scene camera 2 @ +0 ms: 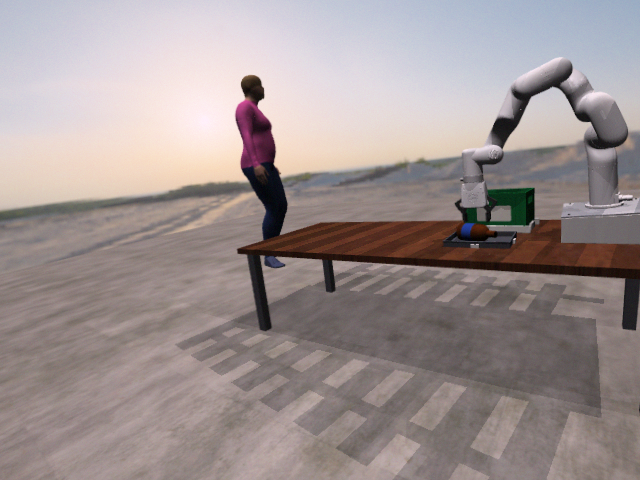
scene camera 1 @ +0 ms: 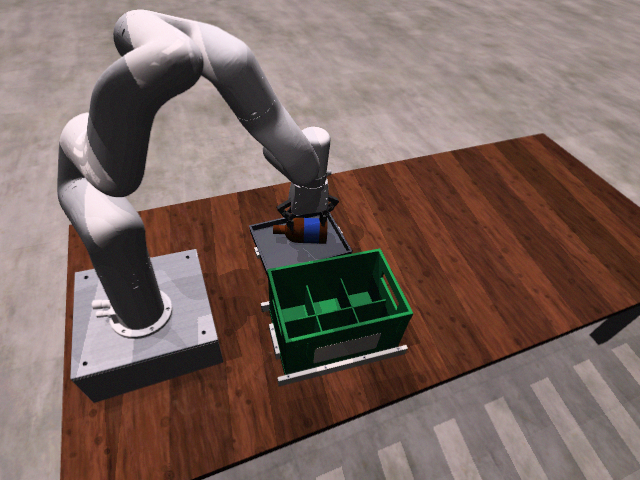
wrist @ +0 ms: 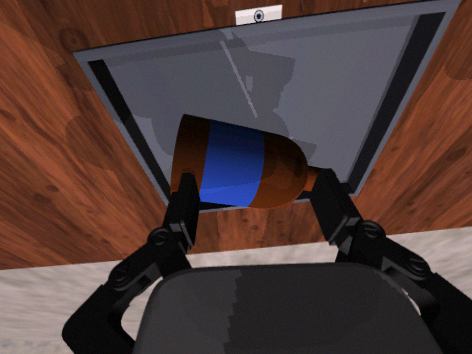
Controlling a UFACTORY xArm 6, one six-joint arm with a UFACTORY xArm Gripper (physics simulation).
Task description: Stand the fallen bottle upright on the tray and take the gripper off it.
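Frame: origin at the arm's base, x right, y ahead, z up, level; metres.
Seen in the pictures: gripper, fingertip midpoint: [scene camera 2: 476, 221] [scene camera 1: 306, 225] [wrist: 255, 184]; arm's base at its link origin: [scene camera 2: 604, 205] [scene camera 1: 142, 313].
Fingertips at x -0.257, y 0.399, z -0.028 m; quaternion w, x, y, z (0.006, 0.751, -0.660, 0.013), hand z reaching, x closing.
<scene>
Pixels of each thing's top centre, then the offset from my fingertips to it. Level surfaces: height alone.
- brown bottle at its top centre: [wrist: 267, 199] [scene camera 1: 300, 221] [scene camera 2: 477, 223] dy -0.014, dx -0.022, dz -0.004 m
- dark grey tray at its top centre: [wrist: 262, 147] [scene camera 1: 299, 238] [scene camera 2: 480, 236] dy -0.016, dx -0.007, dz -0.058 m
- green crate at its top centre: [scene camera 1: 338, 290] [scene camera 2: 498, 191] dy +0.024, dx +0.290, dz +0.092 m
- same wooden table at its surface level: dz -0.084 m
A brown bottle [scene camera 1: 311, 229] [scene camera 2: 473, 231] [wrist: 232, 162] with a blue label lies on its side on the dark grey tray [scene camera 1: 279, 252] [scene camera 2: 496, 244] [wrist: 345, 75]. Its neck points toward the robot's base. The bottle lies near the tray's side away from the green crate. My gripper [scene camera 1: 308, 219] [scene camera 2: 476, 219] [wrist: 255, 184] is open and points down above the bottle. Nothing is held. The fingers are spread along the bottle's length: in the wrist view one overlaps the base end and the other overlaps the neck. Whether a finger touches the bottle cannot be told.
A green crate [scene camera 1: 405, 330] [scene camera 2: 524, 206] with several compartments stands beside the tray, with pale rails [scene camera 1: 343, 364] along its foot. The robot's base block [scene camera 1: 186, 320] [scene camera 2: 599, 228] stands on the same wooden table [scene camera 1: 491, 217] [scene camera 2: 361, 240]. A person [scene camera 2: 256, 134] stands beyond the table's far end.
</scene>
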